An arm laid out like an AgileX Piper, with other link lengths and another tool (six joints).
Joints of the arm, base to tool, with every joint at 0 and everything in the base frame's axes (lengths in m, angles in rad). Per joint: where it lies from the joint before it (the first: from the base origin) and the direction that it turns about. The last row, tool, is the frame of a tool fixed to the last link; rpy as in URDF.
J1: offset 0 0 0.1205 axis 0 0 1
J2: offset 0 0 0 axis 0 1 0
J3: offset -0.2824 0 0.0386 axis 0 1 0
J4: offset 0.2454 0 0.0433 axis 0.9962 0 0.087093
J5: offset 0 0 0 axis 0 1 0
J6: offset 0.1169 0 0.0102 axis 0.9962 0 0.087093
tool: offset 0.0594 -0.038 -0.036 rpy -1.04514 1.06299 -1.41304
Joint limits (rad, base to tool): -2.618..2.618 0..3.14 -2.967..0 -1.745..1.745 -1.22..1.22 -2.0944..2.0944
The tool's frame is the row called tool.
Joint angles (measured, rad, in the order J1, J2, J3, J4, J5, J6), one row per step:
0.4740 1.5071 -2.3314 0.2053 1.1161 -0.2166
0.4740 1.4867 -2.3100 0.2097 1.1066 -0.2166
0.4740 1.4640 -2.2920 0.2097 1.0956 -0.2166
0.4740 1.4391 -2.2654 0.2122 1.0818 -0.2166
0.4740 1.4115 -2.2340 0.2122 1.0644 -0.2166
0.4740 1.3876 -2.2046 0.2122 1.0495 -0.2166
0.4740 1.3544 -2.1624 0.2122 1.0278 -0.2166
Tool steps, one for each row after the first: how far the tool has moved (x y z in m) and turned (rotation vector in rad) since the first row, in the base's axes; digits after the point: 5 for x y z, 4 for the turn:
-0.00475 -0.00168 0.00158 0.0076 -0.0054 0.0023
-0.01042 -0.00471 0.00507 0.0162 -0.0184 0.0009
-0.01586 -0.00718 0.00692 0.0250 -0.0271 0.0011
-0.02133 -0.01022 0.00856 0.0336 -0.0376 -0.0011
-0.02581 -0.01272 0.00910 0.0399 -0.0446 -0.0031
-0.03180 -0.01610 0.00933 0.0486 -0.0538 -0.0059

